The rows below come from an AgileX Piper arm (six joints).
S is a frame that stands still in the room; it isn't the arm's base.
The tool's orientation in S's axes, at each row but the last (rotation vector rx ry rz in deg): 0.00 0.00 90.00; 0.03 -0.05 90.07; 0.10 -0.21 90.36; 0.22 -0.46 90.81; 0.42 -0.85 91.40; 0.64 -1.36 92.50; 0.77 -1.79 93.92; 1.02 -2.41 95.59; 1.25 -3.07 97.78; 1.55 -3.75 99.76
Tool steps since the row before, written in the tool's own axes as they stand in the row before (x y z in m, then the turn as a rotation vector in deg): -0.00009 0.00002 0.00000 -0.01 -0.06 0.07; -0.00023 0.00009 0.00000 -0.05 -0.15 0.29; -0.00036 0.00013 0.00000 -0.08 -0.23 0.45; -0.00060 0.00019 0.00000 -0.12 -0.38 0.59; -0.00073 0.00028 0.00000 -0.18 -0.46 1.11; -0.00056 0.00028 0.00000 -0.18 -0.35 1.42; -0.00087 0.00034 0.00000 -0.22 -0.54 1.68; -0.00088 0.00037 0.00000 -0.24 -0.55 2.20; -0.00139 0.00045 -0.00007 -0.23 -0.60 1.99; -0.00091 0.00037 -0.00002 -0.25 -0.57 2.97
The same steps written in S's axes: -0.00002 -0.00009 0.00000 0.06 -0.01 0.07; -0.00009 -0.00023 0.00000 0.15 -0.05 0.29; -0.00013 -0.00036 0.00000 0.23 -0.08 0.45; -0.00018 -0.00060 -0.00001 0.38 -0.12 0.59; -0.00026 -0.00074 -0.00001 0.46 -0.18 1.11; -0.00026 -0.00057 -0.00001 0.35 -0.20 1.42; -0.00028 -0.00089 -0.00003 0.54 -0.23 1.68; -0.00028 -0.00091 -0.00004 0.54 -0.27 2.20; -0.00026 -0.00143 -0.00014 0.59 -0.24 1.99; -0.00021 -0.00096 -0.00008 0.55 -0.33 2.97
